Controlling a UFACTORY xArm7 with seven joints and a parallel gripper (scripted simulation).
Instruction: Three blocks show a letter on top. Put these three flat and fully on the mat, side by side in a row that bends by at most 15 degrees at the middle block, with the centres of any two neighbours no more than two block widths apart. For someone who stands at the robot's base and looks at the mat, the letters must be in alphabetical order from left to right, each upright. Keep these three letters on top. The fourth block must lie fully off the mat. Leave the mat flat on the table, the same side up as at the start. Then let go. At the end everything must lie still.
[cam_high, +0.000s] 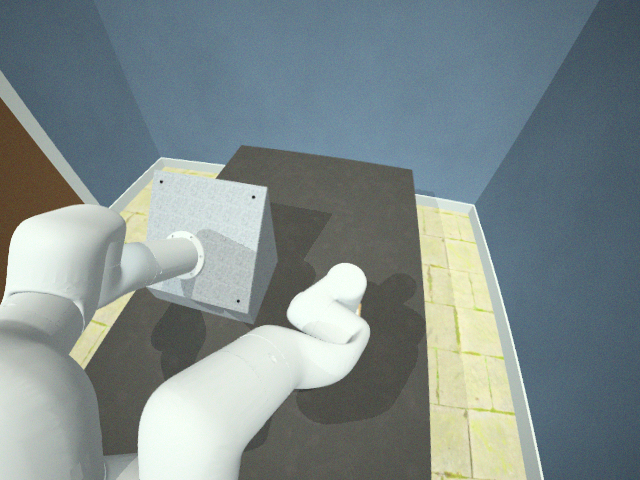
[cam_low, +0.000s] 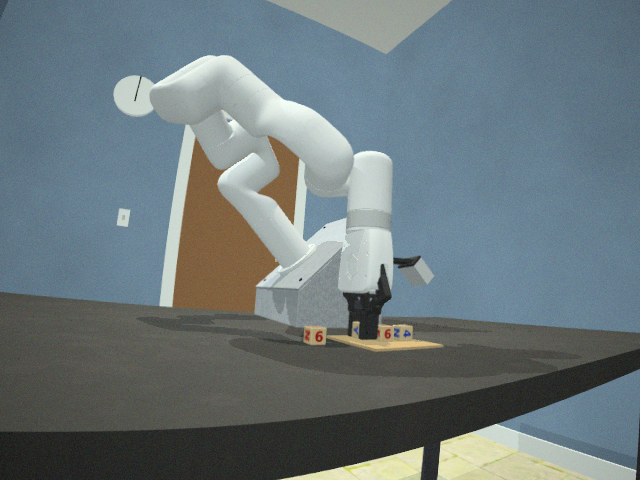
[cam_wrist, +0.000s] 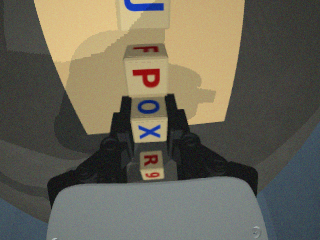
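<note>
Right now the tan mat is 4 cm to the left of my hand, 3 cm below it and 1 cm ahead of it. Also, from my hand: block (8 cm to the left, 1 cm below, 1 cm ahead).
</note>
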